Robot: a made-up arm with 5 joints.
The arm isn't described. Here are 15 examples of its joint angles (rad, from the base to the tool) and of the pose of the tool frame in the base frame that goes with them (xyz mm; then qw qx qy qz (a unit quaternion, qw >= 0)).
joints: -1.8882 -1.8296 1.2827 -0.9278 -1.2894
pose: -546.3 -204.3 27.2 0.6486 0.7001 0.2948 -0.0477
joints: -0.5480 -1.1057 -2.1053 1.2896 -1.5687
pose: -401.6 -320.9 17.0 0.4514 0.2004 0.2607 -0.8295
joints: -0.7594 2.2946 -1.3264 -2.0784 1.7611
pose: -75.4 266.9 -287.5 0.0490 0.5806 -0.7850 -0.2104
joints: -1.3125 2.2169 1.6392 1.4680 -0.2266
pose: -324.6 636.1 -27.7 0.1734 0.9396 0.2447 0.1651
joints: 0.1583 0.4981 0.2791 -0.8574 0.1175
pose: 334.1 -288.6 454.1 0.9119 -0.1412 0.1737 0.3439
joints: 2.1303 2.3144 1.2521 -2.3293 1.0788
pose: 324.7 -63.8 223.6 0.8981 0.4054 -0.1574 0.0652
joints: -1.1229 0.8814 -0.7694 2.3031 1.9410
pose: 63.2 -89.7 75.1 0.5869 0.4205 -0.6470 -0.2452
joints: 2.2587 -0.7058 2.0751 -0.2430 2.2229
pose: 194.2 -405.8 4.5 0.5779 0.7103 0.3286 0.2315
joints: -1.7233 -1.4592 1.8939 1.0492 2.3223
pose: -337.6 -385.2 499.1 0.2436 0.0289 -0.5080 0.8257
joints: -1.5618 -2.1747 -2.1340 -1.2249 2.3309
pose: -554.4 -387.8 32.5 0.5884 0.6773 -0.3922 -0.2030
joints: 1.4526 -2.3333 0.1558 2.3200 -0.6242
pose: 566.3 -472.2 -94.6 0.8420 0.2247 0.4733 0.1286
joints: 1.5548 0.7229 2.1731 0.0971 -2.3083
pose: 41.8 -41.4 268.2 0.4342 -0.7631 0.4658 0.1101
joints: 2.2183 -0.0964 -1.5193 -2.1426 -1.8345
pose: 49.3 -208.9 -122.7 0.7424 0.3734 0.1041 0.5464
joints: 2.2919 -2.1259 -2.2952 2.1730 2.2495
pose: 395.7 -352.6 738.9 0.7234 -0.1785 -0.5166 0.4219
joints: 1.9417 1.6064 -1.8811 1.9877 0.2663
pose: 77.9 -59.3 341.8 0.1643 -0.1356 0.9271 -0.3083
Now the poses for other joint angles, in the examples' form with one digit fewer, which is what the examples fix.
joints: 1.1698 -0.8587 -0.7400 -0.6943 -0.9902
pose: -15 -794 184 0.470 -0.106 -0.860 -0.167
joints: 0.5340 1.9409 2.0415 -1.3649 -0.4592
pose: -43 -93 187 0.813 -0.123 0.514 -0.244
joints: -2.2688 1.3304 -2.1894 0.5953 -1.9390
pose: 227 152 367 0.796 -0.539 -0.115 0.250
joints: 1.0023 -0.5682 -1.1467 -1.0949 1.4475
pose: 116 -484 504 0.433 0.115 -0.503 0.739
